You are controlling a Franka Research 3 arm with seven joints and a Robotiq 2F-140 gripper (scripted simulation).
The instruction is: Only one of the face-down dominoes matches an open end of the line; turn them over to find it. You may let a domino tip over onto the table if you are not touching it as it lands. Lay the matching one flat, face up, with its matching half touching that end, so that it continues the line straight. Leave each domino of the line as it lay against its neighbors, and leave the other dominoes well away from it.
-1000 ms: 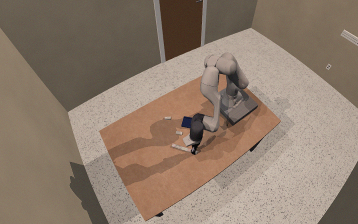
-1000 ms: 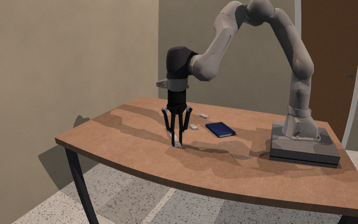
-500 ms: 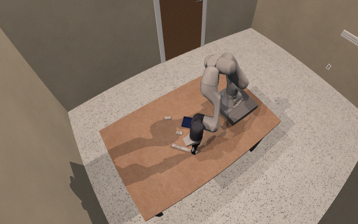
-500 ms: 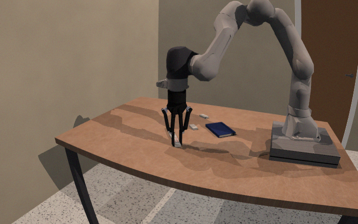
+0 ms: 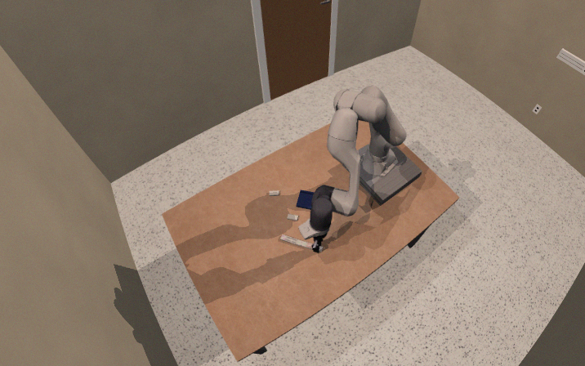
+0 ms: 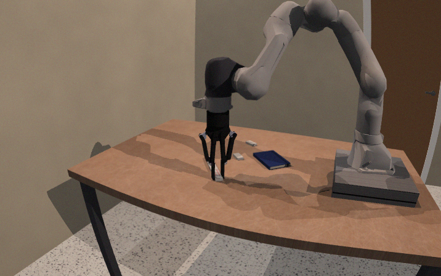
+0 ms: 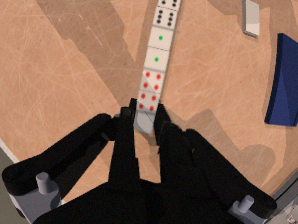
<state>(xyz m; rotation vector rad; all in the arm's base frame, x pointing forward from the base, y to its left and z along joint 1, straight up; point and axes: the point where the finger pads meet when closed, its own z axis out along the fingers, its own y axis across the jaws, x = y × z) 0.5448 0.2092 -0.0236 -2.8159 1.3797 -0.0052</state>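
Now: the domino 30 mm below my hand. Round my hand: dark blue book: 240 mm to the right, 130 mm behind, 30 mm below.
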